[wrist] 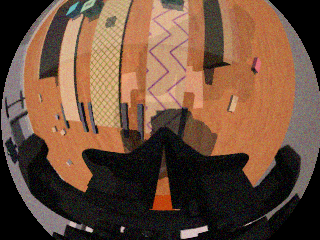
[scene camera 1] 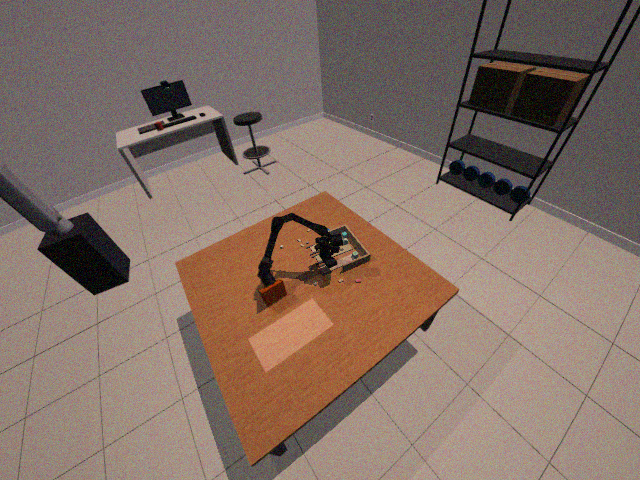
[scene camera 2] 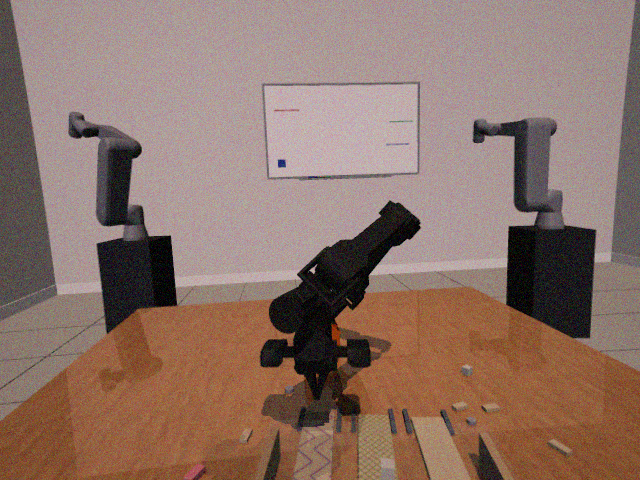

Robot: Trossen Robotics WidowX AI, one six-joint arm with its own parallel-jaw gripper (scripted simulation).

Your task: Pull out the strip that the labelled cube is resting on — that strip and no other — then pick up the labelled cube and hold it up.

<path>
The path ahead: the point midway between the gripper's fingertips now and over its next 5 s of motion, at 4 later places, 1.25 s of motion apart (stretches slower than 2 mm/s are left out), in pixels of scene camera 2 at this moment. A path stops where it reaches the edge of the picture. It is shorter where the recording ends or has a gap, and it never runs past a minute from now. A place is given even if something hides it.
My gripper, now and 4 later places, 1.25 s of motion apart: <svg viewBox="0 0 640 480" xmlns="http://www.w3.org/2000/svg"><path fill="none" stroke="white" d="M317 398L318 422L321 405L322 390L323 379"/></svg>
</path>
